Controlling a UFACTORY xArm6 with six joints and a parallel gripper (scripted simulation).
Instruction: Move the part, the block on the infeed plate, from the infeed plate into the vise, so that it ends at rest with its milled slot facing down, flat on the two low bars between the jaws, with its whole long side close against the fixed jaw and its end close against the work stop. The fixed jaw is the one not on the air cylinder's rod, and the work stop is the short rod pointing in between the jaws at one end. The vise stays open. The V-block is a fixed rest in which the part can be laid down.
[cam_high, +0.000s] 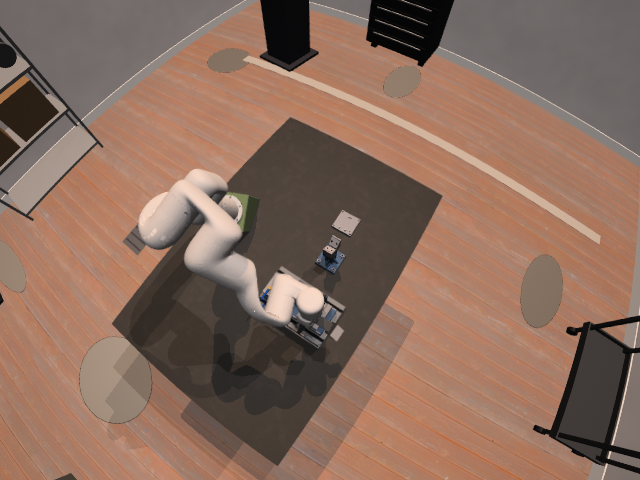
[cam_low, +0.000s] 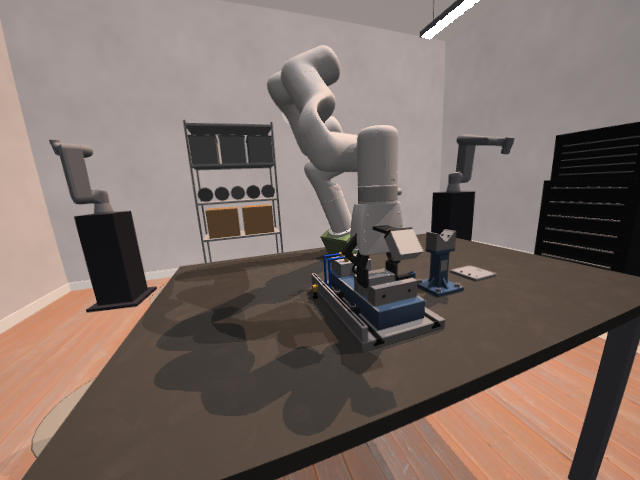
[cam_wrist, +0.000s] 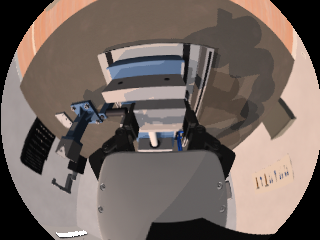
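The part lies 2 cm below my hand. The rest, counted from my hand: air cylinder (17 cm behind, 3 cm below); then grey rail (8 cm to the right, 7 cm below, 6 cm behind).
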